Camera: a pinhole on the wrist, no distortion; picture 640 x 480 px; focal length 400.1 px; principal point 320.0 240.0 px. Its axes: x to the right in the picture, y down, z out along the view. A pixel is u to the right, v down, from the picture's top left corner.
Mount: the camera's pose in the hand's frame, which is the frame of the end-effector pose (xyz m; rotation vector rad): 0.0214 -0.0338 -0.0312 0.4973 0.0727 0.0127
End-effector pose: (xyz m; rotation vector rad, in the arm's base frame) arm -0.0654 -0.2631 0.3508 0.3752 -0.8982 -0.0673
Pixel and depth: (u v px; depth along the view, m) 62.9 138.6 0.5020
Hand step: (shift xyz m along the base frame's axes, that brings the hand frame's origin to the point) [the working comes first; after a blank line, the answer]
In the camera's frame: -0.3226 -0.1272 0.5020

-0.4126 -0.4189 -0.1272
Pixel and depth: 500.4 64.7 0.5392
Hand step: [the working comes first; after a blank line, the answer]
In the camera's frame: 0.2431 -0.2362 0.5392

-0.0047 -0.6129 0.2323
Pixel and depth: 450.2 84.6 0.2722
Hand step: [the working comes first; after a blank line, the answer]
In the camera's frame: 0.0886 -0.1057 0.2722

-0.0112 -0.3080 0.0939
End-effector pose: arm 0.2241 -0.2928 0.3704 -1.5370 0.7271 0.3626
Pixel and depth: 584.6 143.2 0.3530
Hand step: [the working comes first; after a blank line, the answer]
In the camera's frame: 0.2335 -0.0854 0.3530

0.4240 0.1428 0.0067
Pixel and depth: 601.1 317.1 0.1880
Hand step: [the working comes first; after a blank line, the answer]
In the camera's frame: 0.1321 0.0362 0.1880

0.2082 0.0973 -0.0539
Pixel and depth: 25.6 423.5 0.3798
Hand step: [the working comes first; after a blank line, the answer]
In the camera's frame: -0.2795 0.1742 0.3798

-0.0464 0.4417 0.1505
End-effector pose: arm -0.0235 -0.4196 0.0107 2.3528 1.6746 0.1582
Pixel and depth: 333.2 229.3 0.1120
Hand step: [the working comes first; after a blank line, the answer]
In the camera's frame: 0.0037 -0.0030 0.1120

-0.0558 0.0499 -0.0883
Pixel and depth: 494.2 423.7 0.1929
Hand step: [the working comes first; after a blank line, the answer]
In the camera's frame: 0.0840 0.0886 0.1929

0.0388 0.1025 -0.1866
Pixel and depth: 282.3 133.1 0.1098
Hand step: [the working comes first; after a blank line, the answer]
In the camera's frame: -0.0103 -0.0293 0.1098

-0.0843 0.0453 -0.0804
